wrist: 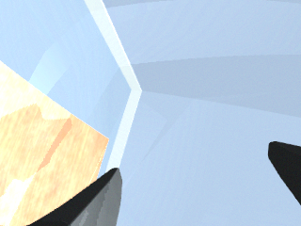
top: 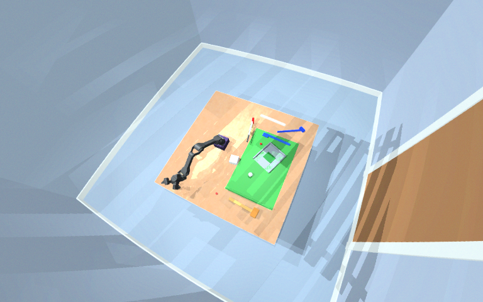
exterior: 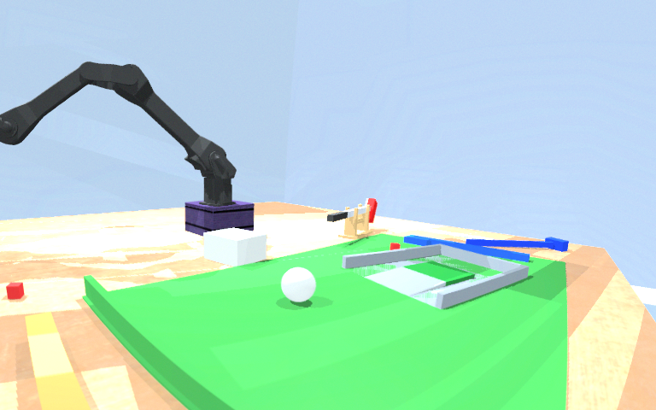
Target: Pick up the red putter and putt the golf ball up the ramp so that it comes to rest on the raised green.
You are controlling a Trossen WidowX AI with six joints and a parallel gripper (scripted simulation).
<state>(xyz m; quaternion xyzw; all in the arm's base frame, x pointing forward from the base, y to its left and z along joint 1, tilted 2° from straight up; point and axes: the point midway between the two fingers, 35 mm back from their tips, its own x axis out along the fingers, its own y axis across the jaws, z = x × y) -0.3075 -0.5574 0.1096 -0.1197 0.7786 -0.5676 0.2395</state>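
The white golf ball lies 710 mm ahead of my gripper tip, 350 mm to the left of it and 130 mm below it. Also, from my gripper tip: white block (510 mm ahead, 450 mm to the left, 130 mm below); green mat (810 mm ahead, 480 mm to the left, 150 mm below); wooden stand (570 mm ahead, 830 mm to the left, 120 mm below).
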